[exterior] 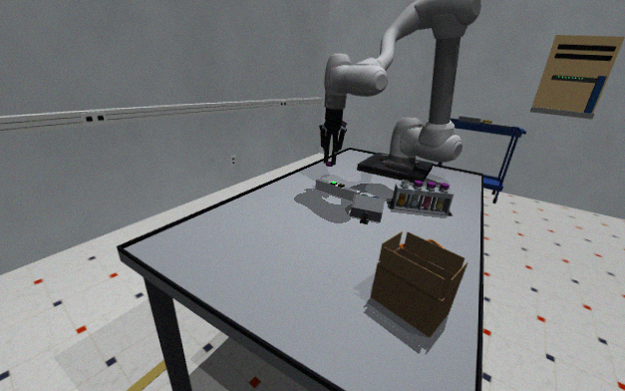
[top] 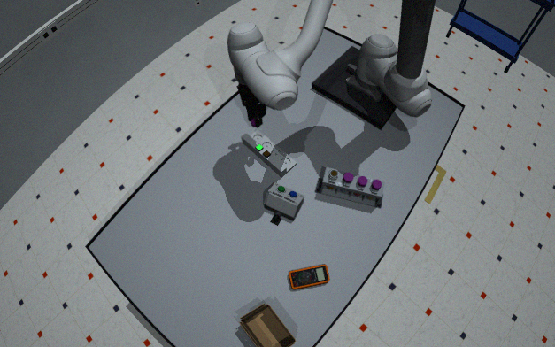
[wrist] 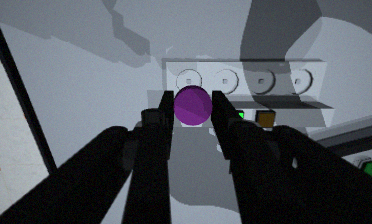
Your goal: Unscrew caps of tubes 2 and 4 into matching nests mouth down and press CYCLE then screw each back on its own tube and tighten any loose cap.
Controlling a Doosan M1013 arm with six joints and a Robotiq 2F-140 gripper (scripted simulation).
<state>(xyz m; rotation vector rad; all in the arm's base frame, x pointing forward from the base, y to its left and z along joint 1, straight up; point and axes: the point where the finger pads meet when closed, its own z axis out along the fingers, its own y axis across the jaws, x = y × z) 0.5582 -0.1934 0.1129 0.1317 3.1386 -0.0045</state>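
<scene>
My gripper is now 30 mm past the purple cap, 400 mm to the right of it and 40 mm above it. The rest, counted from my hand: green key 130 mm ahead, 230 mm to the left, 80 mm below; blue key 120 mm ahead, 280 mm to the left, 80 mm below; key housing 140 mm ahead, 260 mm to the left, 100 mm below.
</scene>
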